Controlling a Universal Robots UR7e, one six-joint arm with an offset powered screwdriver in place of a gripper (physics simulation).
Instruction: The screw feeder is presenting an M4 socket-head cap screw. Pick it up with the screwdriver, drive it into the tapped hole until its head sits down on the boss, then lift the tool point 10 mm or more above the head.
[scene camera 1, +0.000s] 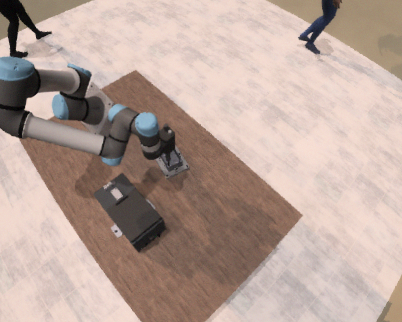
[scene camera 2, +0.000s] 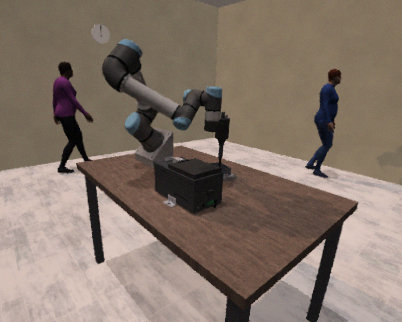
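The screwdriver hangs upright from the arm's wrist, with its thin bit pointing down over the grey fixture plate and the dark block on it. The bit's end is low, at or close to the block; whether they touch cannot be told. The screw feeder is a black box on the table, apart from the tool, with a small light patch on its lower end part. The screw, its head and the tapped hole are too small or hidden to make out, so whether the bit holds a screw cannot be told.
The brown wooden table carries the arm's base, the feeder and the fixture. A small metal bracket sticks out beside the feeder. Two people are on the floor beyond the table.
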